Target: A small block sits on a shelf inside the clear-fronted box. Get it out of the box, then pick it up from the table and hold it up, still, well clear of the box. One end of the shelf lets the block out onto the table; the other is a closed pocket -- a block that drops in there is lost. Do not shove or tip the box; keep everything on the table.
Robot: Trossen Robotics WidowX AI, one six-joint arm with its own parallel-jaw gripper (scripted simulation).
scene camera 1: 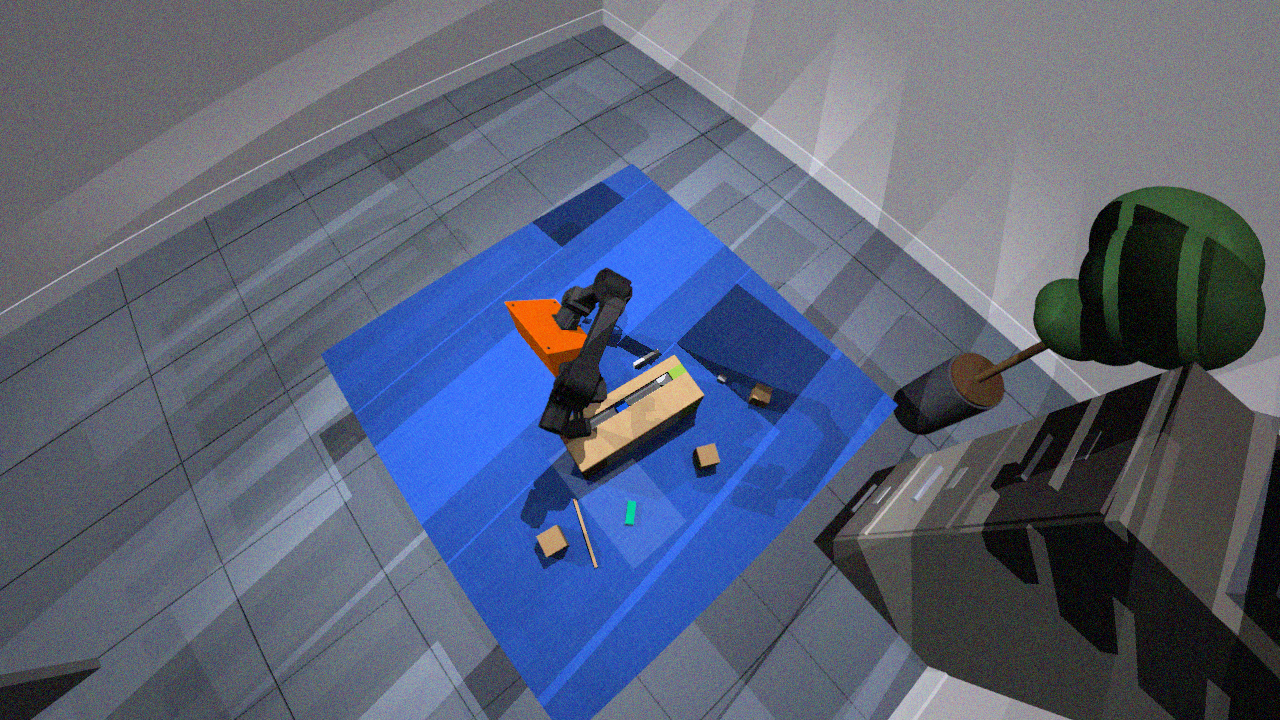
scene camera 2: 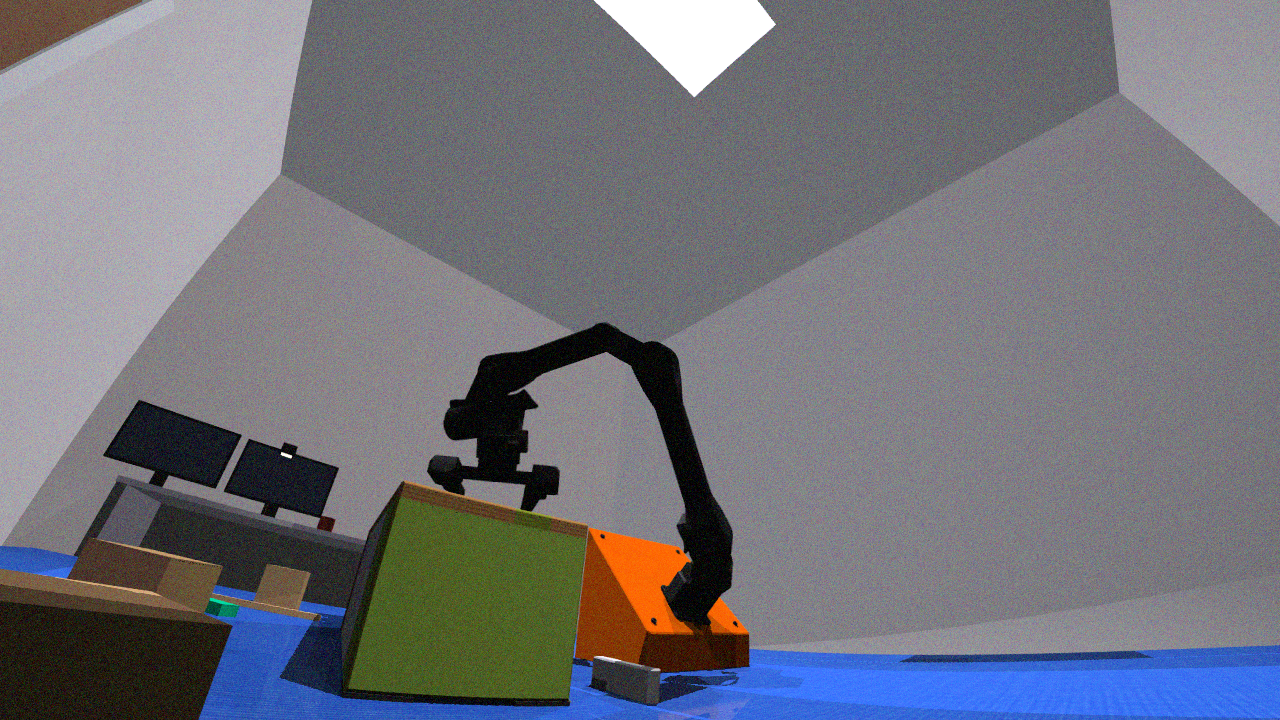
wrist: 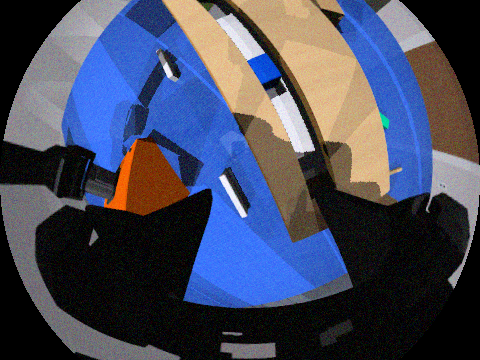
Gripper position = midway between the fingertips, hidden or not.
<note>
I see my gripper (scene camera 1: 579,407), a blue block (wrist: 269,76), a tan box (scene camera 1: 660,397) and a thin stick (scene camera 2: 244,603).
The tan box shows as well in the wrist view (wrist: 320,126). My gripper shows as well in the wrist view (wrist: 265,193). Scene camera 2 misses the blue block, which is hidden by the tan box.
</note>
